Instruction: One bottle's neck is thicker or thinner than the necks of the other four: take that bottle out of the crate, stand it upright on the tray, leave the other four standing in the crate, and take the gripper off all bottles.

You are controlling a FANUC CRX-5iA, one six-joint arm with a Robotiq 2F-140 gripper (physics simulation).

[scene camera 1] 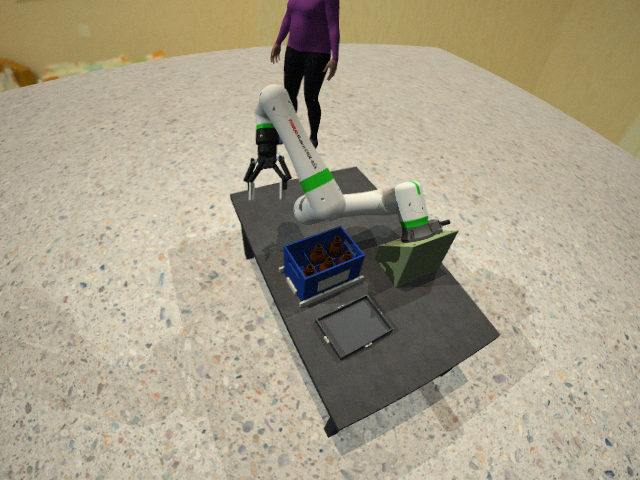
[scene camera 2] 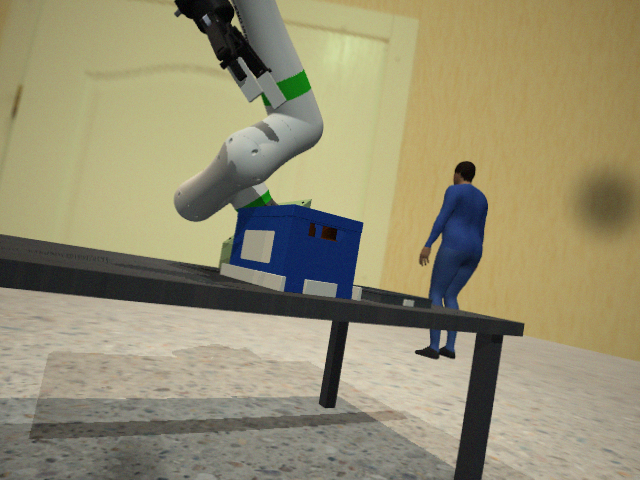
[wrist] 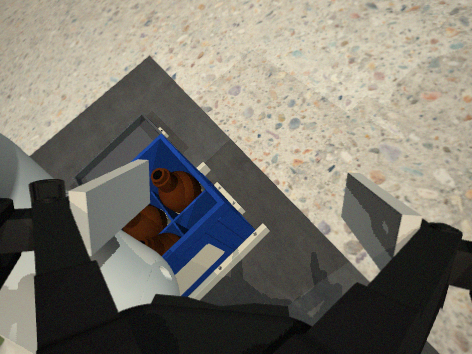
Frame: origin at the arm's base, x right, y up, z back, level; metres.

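Seen in the pictures: gripper, fingertip midpoint: point(scene camera 1: 266, 199) point(scene camera 2: 269, 101) point(wrist: 244, 188); arm's base at its link origin: point(scene camera 1: 417, 238).
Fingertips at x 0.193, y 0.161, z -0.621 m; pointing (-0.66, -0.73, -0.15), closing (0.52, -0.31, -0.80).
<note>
Offsets run from my fingertips to a thing's top centre.
A blue crate {dx -0.158, dy -0.170, dz +0.199 m} point(scene camera 1: 319, 279) point(scene camera 2: 324, 253) point(wrist: 205, 232) stands on the table. Several brown bottles stand in it, among them a back right bottle {dx -0.096, dy -0.182, dz +0.279 m} point(scene camera 1: 336, 246), a back left bottle {dx -0.119, dy -0.182, dz +0.188 m} point(scene camera 1: 317, 254) and a front left bottle {dx -0.216, dy -0.182, dz +0.123 m} point(scene camera 1: 309, 270). In the wrist view one bottle point(wrist: 177, 190) shows its neck, and others are partly hidden by a finger and the arm. I cannot tell which neck differs. The grey tray {dx -0.434, dy -0.320, dz +0.252 m} point(scene camera 1: 354, 326) point(wrist: 117, 145) lies beside the crate, with no bottle on it. My gripper point(scene camera 1: 266, 191) point(scene camera 2: 264, 98) point(wrist: 244, 188) is open and empty, high above the table's far end, away from the crate.
The dark table point(scene camera 1: 392, 361) point(scene camera 2: 155, 289) point(wrist: 150, 80) carries light strips around the crate's foot. My arm rises from a green base point(scene camera 1: 418, 263) right of the crate, and its elbow hangs close behind the crate. A person in purple point(scene camera 1: 312, 31) and one in blue point(scene camera 2: 461, 232) stand off the table.
</note>
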